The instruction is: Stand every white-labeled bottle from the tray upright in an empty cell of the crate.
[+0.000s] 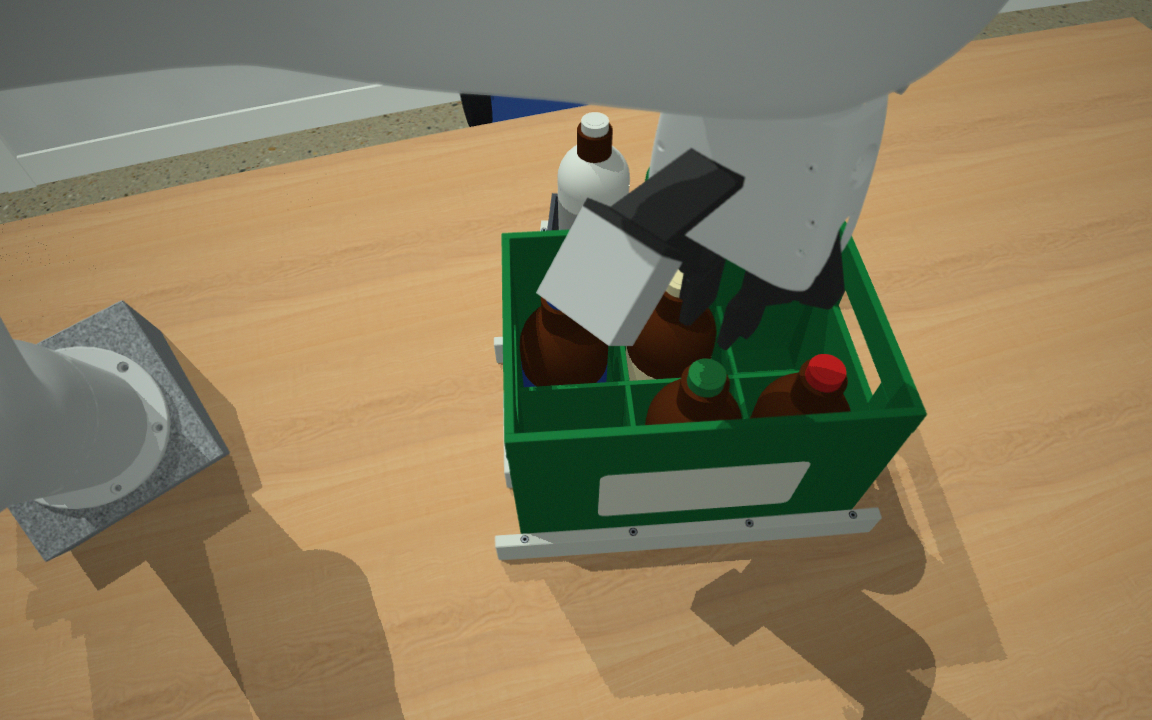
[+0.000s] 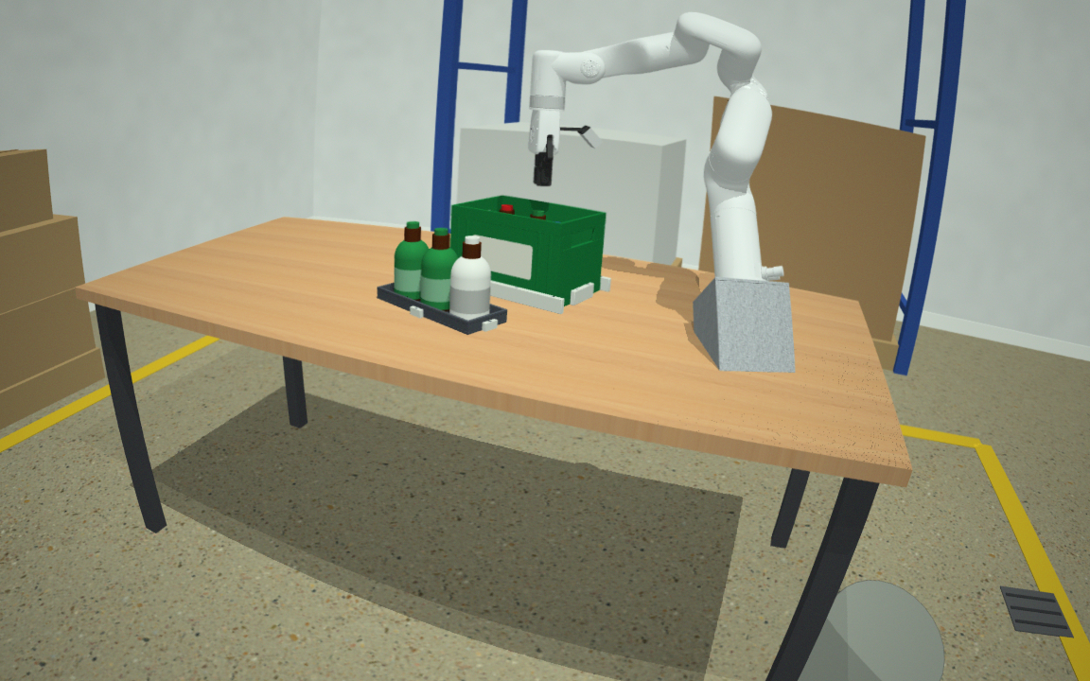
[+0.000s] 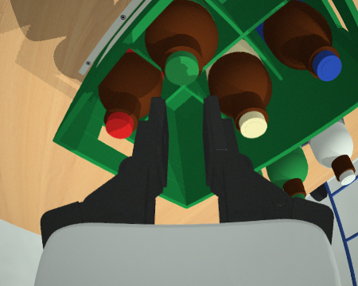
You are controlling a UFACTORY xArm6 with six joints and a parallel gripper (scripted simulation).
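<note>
Right now my hand is 300 mm to the right of the white-labeled bottle, 160 mm above it and 10 mm past it. From my hand the other things lie so: green bottle (270 mm to the left, 160 mm below, 80 mm ahead); then green crate (160 mm below, 40 mm to the left, 10 mm ahead); then brown bottle (160 mm below, 100 mm to the left, 80 mm behind).
</note>
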